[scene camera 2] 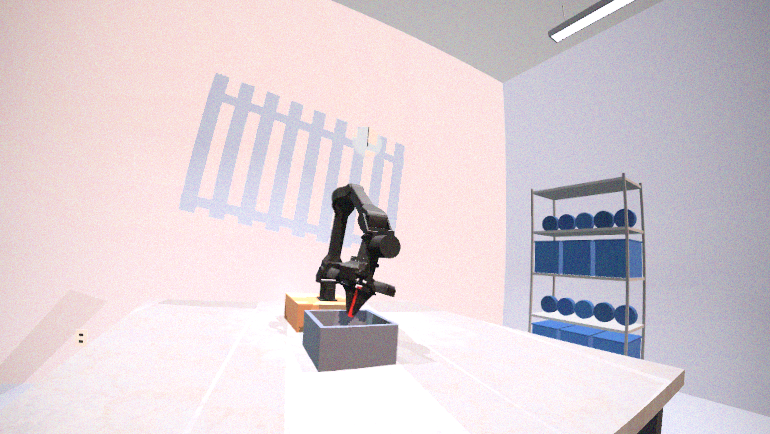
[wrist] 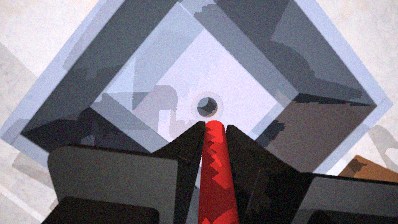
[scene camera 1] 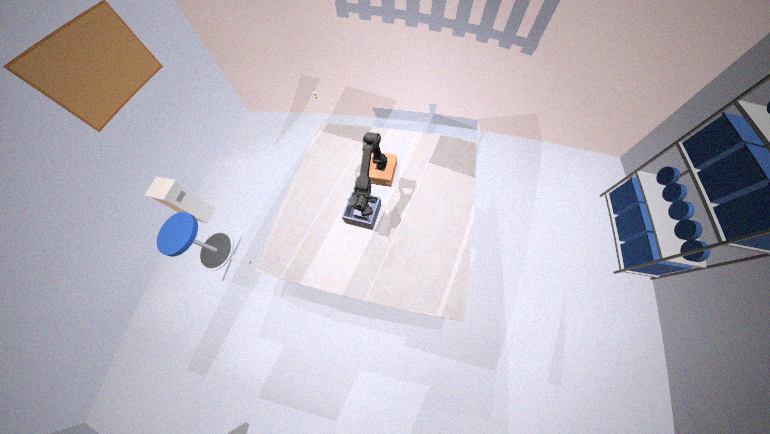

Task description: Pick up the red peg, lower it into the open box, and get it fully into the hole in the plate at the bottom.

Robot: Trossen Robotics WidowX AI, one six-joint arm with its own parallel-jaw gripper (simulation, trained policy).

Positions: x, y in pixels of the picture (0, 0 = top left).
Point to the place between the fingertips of my gripper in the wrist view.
215, 129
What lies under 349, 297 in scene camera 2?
My gripper.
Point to a pale plate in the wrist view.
At 205, 69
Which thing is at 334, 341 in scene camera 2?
A grey box.
